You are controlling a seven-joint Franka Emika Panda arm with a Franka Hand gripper.
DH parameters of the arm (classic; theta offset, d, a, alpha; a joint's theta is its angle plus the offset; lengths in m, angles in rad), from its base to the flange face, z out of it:
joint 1: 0 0.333 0 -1.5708
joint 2: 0 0 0 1.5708
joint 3: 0 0.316 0.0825 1.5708
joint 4: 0 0 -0.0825 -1.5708
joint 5: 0 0.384 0 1.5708
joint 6: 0 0 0.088 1.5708
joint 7: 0 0.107 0 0
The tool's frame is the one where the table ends.
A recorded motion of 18 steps. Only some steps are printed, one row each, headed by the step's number.
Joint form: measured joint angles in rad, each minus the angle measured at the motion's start. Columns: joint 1, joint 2, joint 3, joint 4, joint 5, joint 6, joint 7.
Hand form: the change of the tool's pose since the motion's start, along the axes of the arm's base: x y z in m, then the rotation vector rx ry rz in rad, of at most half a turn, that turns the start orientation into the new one. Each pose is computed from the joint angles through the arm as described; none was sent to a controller.
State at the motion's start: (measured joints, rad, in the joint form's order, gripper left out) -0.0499 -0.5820 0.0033 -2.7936 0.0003 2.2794 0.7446
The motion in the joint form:
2: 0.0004 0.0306 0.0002 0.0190 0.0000 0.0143 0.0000
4: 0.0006 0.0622 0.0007 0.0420 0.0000 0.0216 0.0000
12: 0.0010 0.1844 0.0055 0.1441 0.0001 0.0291 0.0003
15: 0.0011 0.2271 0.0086 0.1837 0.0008 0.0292 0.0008
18: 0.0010 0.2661 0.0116 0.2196 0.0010 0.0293 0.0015
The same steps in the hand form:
2: 0.0079 -0.0002 -0.0008 -0.0001 -0.0027 0.0006
4: 0.0162 -0.0003 -0.0011 -0.0002 -0.0014 0.0013
12: 0.0505 0.0002 -0.0014 -0.0010 0.0113 0.0060
15: 0.0636 0.0010 -0.0010 -0.0010 0.0143 0.0082
18: 0.0754 0.0018 -0.0014 -0.0012 0.0173 0.0102

